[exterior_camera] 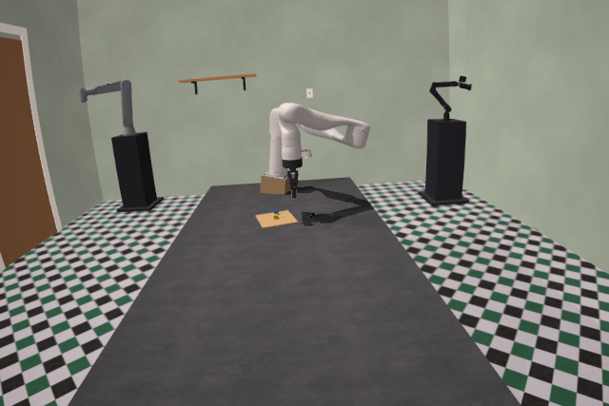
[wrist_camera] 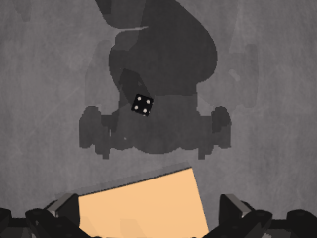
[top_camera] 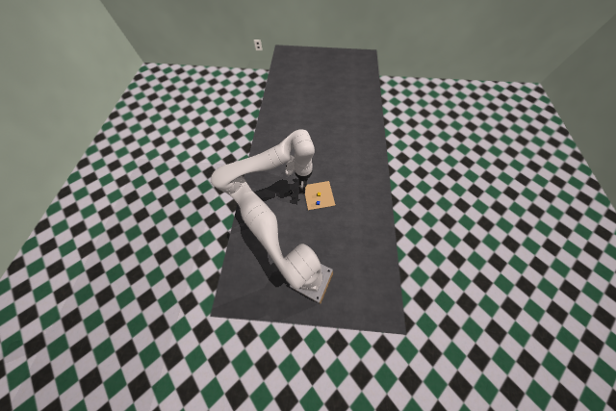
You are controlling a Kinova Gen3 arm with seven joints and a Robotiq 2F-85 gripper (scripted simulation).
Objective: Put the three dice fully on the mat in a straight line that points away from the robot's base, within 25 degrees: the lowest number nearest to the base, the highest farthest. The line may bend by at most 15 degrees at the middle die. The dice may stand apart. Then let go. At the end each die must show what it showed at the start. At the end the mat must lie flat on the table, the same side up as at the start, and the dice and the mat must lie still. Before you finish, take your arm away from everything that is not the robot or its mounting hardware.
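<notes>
Right now the black die is 10 cm below my hand, 7 cm to the left of it and 1 cm behind it. Also, from my hand: blue die 9 cm below, 8 cm to the right, 5 cm behind; then yellow die 9 cm below, 8 cm to the right, 1 cm behind; then tan mat 10 cm below, 8 cm to the right, 1 cm behind.
</notes>
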